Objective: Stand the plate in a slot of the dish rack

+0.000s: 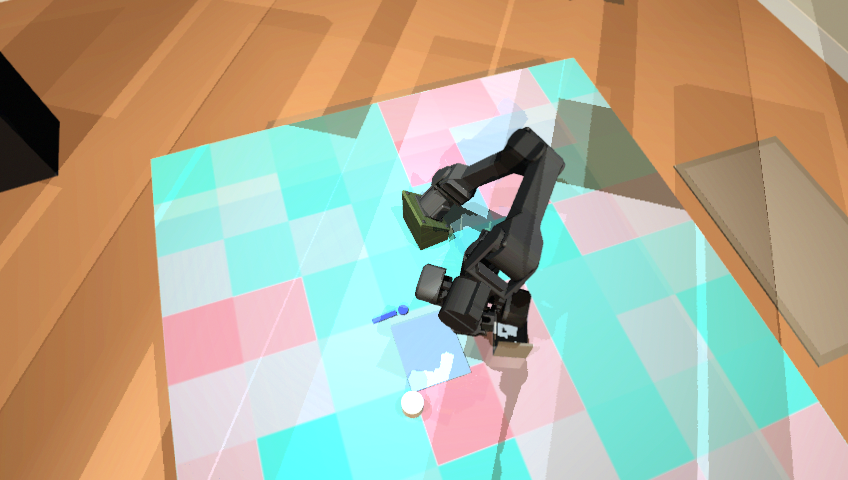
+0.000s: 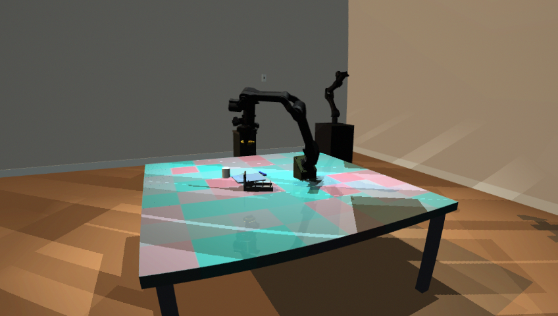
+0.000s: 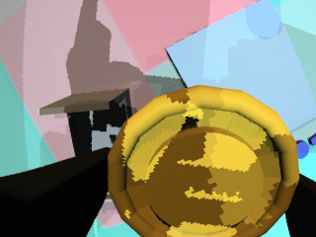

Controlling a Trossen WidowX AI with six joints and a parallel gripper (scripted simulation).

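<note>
The dish rack lies 170 mm below my gripper tip, 120 mm to the left of it and 10 mm behind it. Also, from my gripper tip: cup (170 mm below, 140 mm to the right, 80 mm ahead); yellow plate (10 mm above); light blue mat (190 mm below, 60 mm to the right, 20 mm behind).
</note>
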